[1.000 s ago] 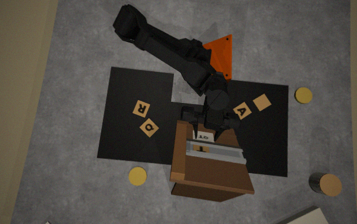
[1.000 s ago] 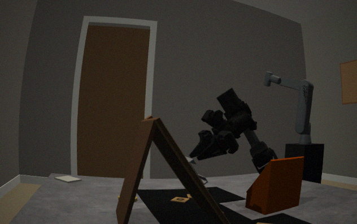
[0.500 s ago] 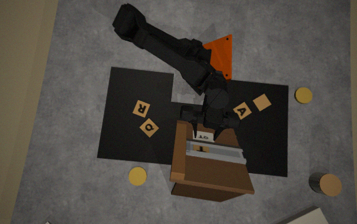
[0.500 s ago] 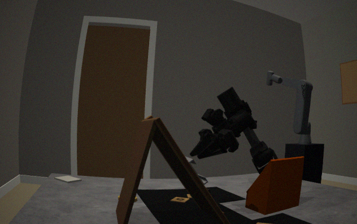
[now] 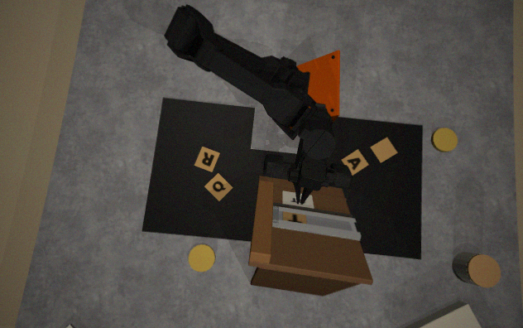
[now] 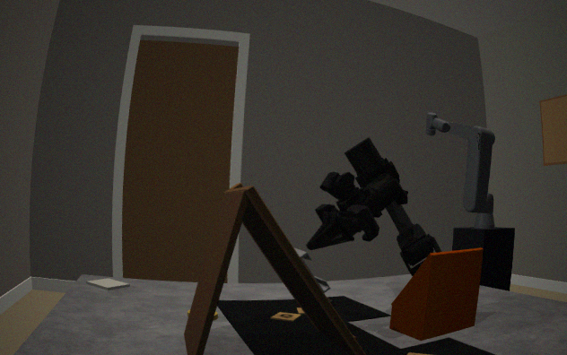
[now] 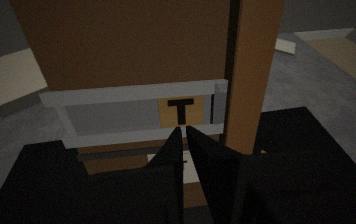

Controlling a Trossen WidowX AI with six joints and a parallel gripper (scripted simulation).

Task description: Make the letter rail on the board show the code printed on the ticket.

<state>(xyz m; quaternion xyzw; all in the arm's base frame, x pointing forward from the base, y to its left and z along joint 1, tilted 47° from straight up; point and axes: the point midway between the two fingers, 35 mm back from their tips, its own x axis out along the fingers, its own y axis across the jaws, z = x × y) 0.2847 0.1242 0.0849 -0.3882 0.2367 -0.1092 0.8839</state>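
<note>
The q tile lies 3 cm behind my gripper tip, 20 cm to the right of it and 19 cm below it. Round my gripper tip: black mat 12 cm behind, 1 cm to the right, 19 cm below; white ticket 1 cm behind, 1 cm to the left, 10 cm below.
</note>
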